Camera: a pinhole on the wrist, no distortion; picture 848 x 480 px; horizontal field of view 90.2 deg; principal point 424.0 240.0 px. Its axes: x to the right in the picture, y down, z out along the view. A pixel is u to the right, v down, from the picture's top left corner.
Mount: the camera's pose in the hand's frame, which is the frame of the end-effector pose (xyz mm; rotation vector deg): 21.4 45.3 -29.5 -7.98 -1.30 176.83
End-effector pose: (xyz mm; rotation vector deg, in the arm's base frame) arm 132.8 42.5 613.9 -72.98 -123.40 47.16
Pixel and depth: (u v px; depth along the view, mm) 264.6 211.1 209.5
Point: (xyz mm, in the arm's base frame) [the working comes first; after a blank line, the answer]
In the camera's frame: -79.0 -14.3 209.5

1.4 90.1 456.7
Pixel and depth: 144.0 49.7 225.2
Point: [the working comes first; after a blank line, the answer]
In the camera's frame: -149.2 -101.4 225.2

2.7 180.9 389.5
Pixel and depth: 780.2 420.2 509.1
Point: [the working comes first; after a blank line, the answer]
In the camera's frame: 429.2 217.1 509.1

-53.2 -535.4 371.0
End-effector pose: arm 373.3 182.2 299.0 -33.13 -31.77 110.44
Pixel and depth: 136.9 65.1 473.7
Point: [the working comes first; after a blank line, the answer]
In the camera's frame: -321.9 -196.1 473.7

-186.0 319.7 489.8
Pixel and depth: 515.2 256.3 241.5
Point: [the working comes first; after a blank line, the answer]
In the camera's frame: 52.1 9.3 241.5

242.1 94.3 446.0
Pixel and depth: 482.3 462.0 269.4
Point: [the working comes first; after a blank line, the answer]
In the camera's frame: 37.2 141.5 269.4

315.8 147.7 547.0
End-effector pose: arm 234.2 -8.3 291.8 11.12 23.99 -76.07
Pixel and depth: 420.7 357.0 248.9
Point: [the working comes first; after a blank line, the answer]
In the camera's frame: -1.9 68.9 248.9

248.1 -92.9 493.3
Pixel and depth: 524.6 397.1 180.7
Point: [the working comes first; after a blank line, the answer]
In the camera's frame: 43.0 67.2 180.7

232.7 -30.5 442.9
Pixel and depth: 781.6 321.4 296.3
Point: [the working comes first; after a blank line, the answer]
In the camera's frame: 250.8 57.1 296.3

230.4 132.6 616.1
